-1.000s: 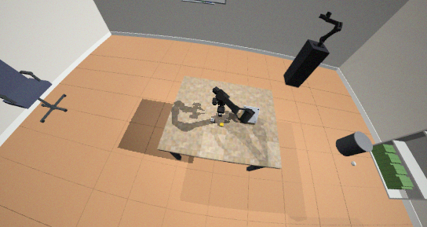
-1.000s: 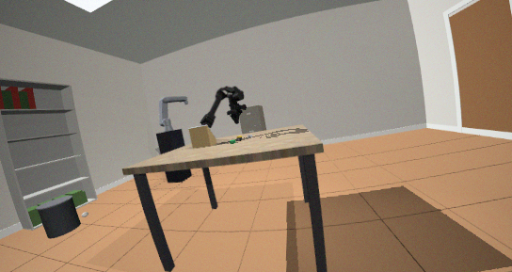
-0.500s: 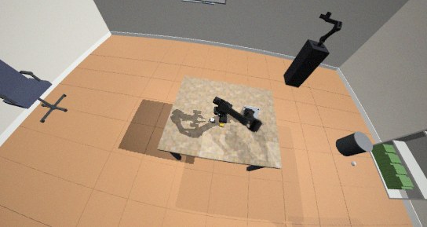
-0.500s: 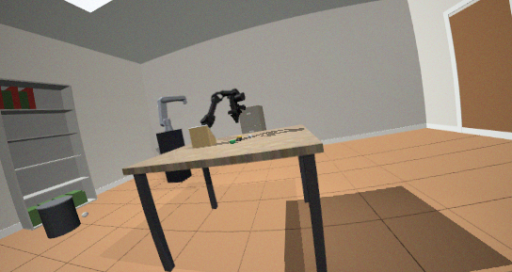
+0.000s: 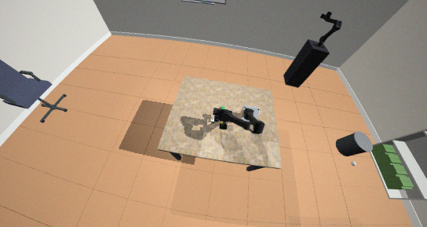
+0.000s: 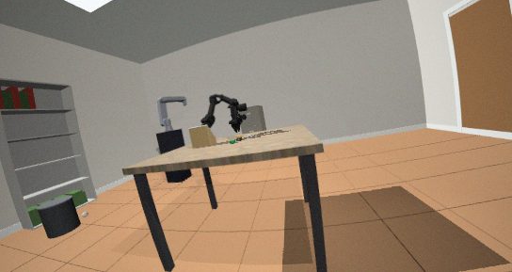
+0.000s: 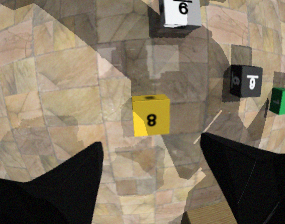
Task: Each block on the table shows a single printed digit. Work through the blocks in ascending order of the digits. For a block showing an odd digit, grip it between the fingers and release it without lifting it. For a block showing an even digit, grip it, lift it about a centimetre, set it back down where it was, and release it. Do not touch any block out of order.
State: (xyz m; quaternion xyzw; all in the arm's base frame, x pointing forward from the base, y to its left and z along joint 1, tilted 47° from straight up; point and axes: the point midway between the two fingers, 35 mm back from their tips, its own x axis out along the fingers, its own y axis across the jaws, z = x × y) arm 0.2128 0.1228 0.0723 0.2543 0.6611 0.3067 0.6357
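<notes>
The yellow block is 40 mm below my gripper tip. The rest, counted from my gripper tip: white block (100 mm ahead, 30 mm to the right, 40 mm below); green block (20 mm ahead, 190 mm to the right, 40 mm below); black block (40 mm ahead, 110 mm to the right, 40 mm below).
</notes>
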